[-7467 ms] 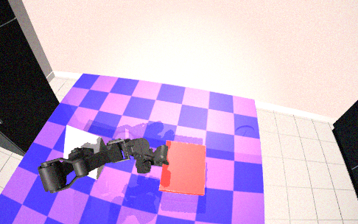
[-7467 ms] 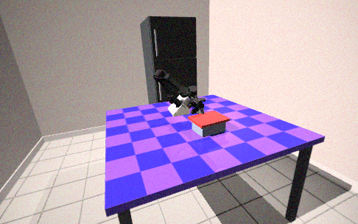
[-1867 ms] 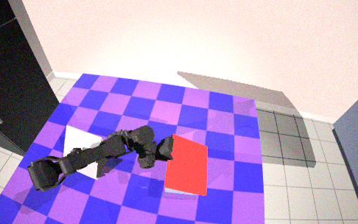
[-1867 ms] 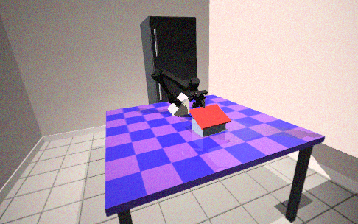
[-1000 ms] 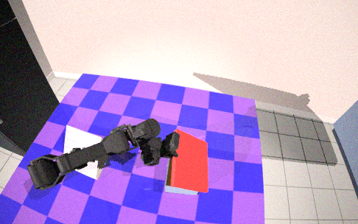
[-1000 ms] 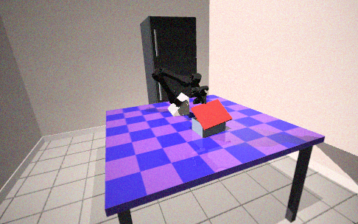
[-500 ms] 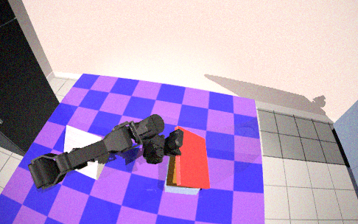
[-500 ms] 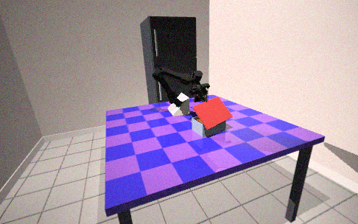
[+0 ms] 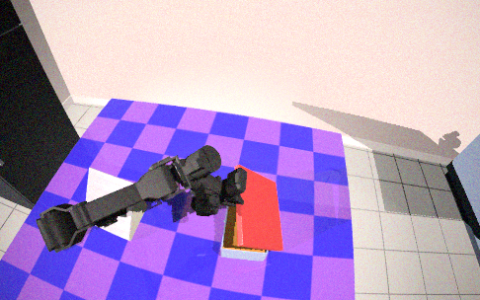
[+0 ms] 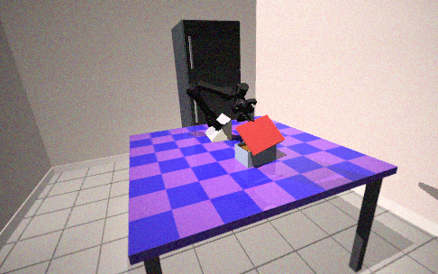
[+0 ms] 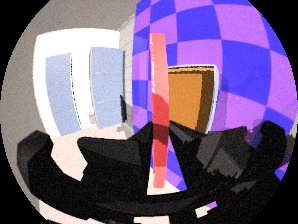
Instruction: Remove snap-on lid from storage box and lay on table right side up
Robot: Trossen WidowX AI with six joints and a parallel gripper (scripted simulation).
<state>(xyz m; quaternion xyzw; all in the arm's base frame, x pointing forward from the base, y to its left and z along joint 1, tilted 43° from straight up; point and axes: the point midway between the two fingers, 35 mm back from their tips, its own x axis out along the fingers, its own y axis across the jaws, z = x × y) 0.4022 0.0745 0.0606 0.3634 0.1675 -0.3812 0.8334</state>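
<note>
Right now the red lid is 60 mm ahead of my gripper tip, 50 mm below it and 20 mm to the left of it. Round my gripper tip: storage box 170 mm below, 30 mm ahead.
</note>
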